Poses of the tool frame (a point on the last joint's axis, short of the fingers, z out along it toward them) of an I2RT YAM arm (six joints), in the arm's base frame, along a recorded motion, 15 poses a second.
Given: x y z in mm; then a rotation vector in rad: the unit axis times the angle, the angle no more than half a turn.
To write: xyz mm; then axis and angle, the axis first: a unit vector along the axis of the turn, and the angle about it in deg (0 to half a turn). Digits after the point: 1 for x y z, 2 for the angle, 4 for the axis.
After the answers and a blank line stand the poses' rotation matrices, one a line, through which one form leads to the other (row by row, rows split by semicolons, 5 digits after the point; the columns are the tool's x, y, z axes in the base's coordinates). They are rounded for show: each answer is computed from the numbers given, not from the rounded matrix.
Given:
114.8 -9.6 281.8 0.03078 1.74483 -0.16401
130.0 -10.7 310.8 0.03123 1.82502 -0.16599
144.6 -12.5 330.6 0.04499 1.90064 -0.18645
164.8 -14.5 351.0 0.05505 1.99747 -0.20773
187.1 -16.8 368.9 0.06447 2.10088 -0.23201
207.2 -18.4 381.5 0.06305 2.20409 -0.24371
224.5 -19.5 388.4 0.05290 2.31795 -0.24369
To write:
114.8 -9.6 281.8 0.0176 0.9955 -0.0936 100.43
130.0 -10.7 310.8 0.0170 0.9957 -0.0906 105.01
144.6 -12.5 330.6 0.0236 0.9949 -0.0976 109.45
164.8 -14.5 351.0 0.0274 0.9943 -0.1034 115.11
187.1 -16.8 368.9 0.0305 0.9935 -0.1097 121.16
207.2 -18.4 381.5 0.0284 0.9935 -0.1099 127.11
224.5 -19.5 388.4 0.0227 0.9943 -0.1045 133.58

-0.18063 0.11267 0.97708; -0.07138 0.98930 -0.12727; -0.98096 -0.09273 -0.17065
-0.25867 0.10884 0.95982; -0.06611 0.98931 -0.13000; -0.96370 -0.09708 -0.24871
-0.33227 0.12327 0.93509; -0.06080 0.98656 -0.15166; -0.94122 -0.10724 -0.32031
-0.42324 0.13243 0.89629; -0.05483 0.98370 -0.17124; -0.90436 -0.12162 -0.40908
-0.51601 0.13985 0.84509; -0.04793 0.98032 -0.19149; -0.85524 -0.13931 -0.49916
-0.60200 0.13289 0.78736; -0.04234 0.97936 -0.19766; -0.79737 -0.15233 -0.58394
-0.68843 0.11384 0.71631; -0.03762 0.98067 -0.19201; -0.72432 -0.15913 -0.67085

